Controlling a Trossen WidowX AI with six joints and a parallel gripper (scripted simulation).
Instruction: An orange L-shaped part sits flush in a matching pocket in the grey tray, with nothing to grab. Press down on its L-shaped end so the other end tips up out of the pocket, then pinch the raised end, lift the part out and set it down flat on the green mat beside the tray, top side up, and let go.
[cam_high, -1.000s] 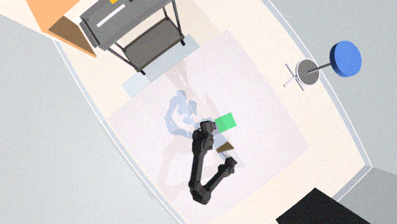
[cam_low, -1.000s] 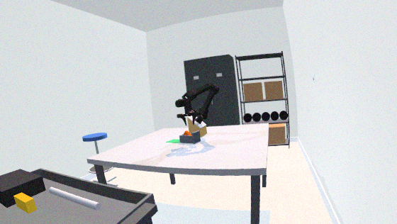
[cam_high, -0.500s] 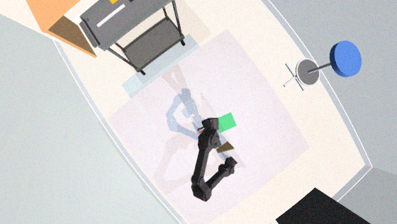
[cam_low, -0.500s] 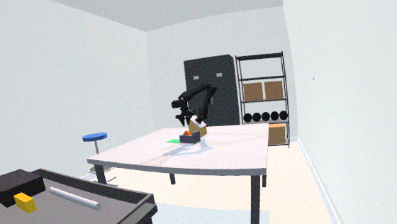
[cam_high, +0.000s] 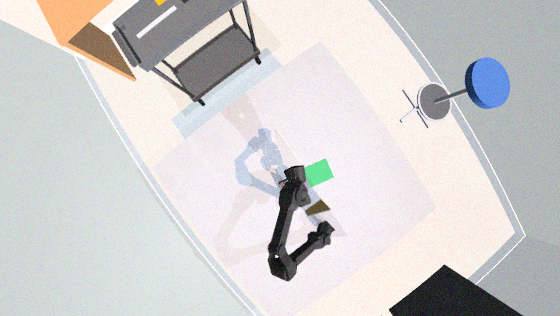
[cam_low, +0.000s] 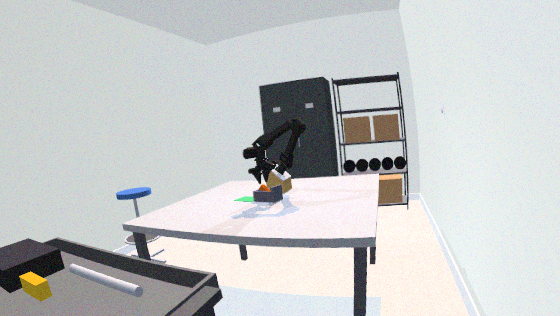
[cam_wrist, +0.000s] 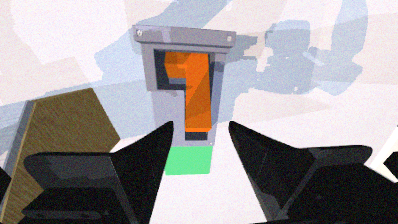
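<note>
Right now the orange L-shaped part is 70 mm below my gripper tip and 40 mm to the left of it. From my gripper tip the other things lie so: green mat (130 mm to the right, 120 mm below, 70 mm behind).
</note>
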